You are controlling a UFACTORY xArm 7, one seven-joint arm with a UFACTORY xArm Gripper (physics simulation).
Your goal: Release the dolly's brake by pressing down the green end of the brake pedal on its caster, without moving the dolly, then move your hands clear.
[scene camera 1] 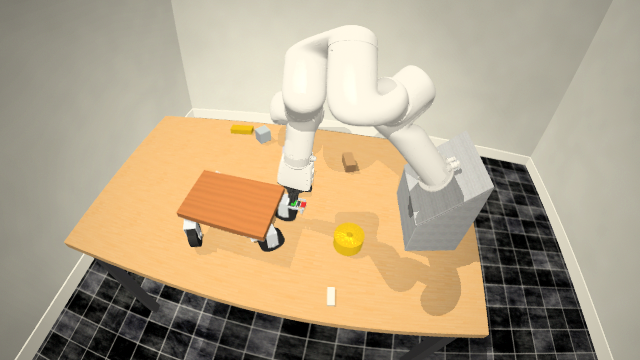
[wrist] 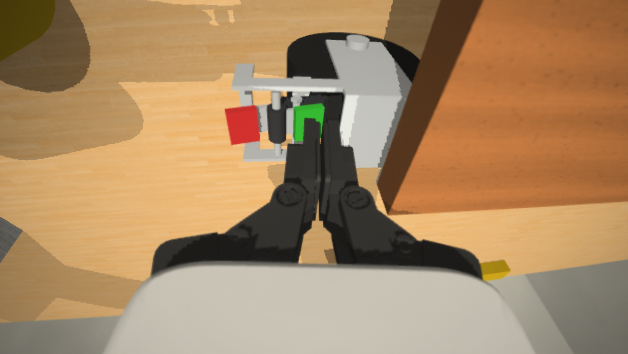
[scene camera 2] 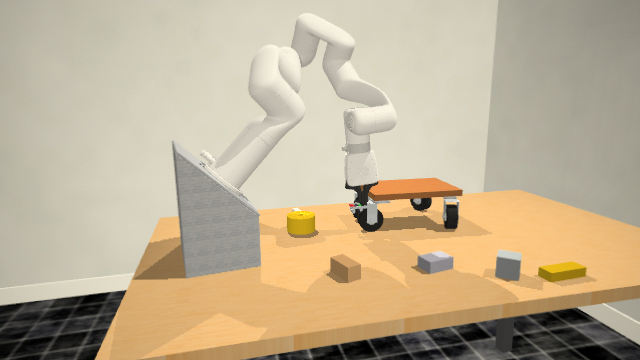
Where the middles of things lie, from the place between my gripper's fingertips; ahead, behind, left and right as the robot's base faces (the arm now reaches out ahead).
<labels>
Now: hand 20 mm short of the caster (scene camera 2: 371, 206), 10 mm to the right of it and 40 mm above it. Also, from my hand: yellow cylinder (scene camera 1: 348, 237) 200 mm behind, 50 mm to the left, 60 mm below; yellow bar (scene camera 2: 569, 270) 400 mm ahead, 380 mm to the right, 80 mm below; dolly (scene camera 1: 246, 207) 140 mm ahead, 80 mm to the left, 30 mm below.
</labels>
